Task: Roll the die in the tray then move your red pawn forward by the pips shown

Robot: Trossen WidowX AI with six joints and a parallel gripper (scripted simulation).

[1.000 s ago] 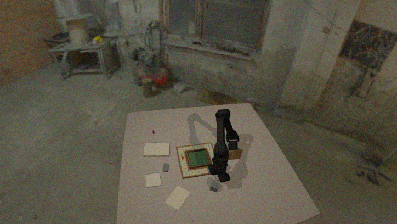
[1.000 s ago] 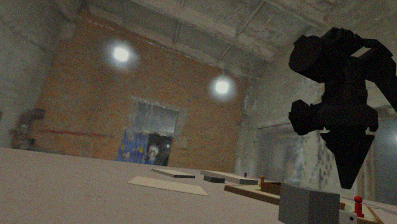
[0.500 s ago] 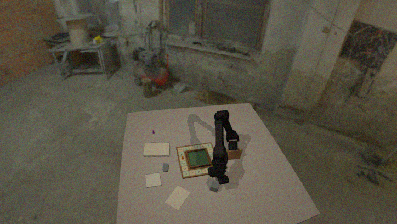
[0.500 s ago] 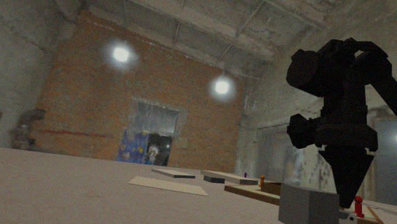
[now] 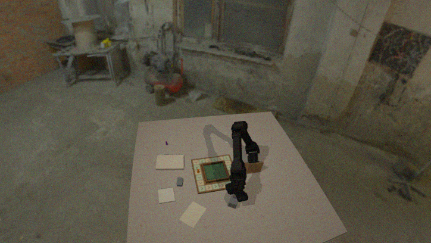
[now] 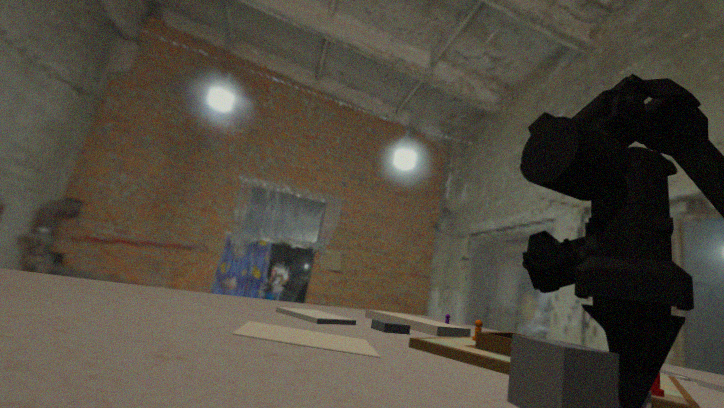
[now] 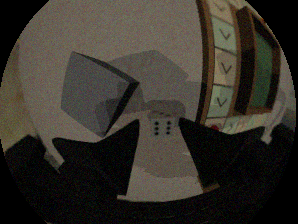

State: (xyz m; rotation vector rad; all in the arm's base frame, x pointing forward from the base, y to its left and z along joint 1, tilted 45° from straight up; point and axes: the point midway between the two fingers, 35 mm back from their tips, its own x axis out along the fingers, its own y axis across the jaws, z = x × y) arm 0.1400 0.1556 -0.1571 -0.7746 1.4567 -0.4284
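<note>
The red pawn is 90 mm to the right of my gripper tip and 20 mm above it. The rest, counted from my gripper tip: green tray 130 mm ahead, 180 mm to the right; then orange pawn 240 mm ahead, 180 mm to the right, 20 mm above; then white die right at my gripper tip.
</note>
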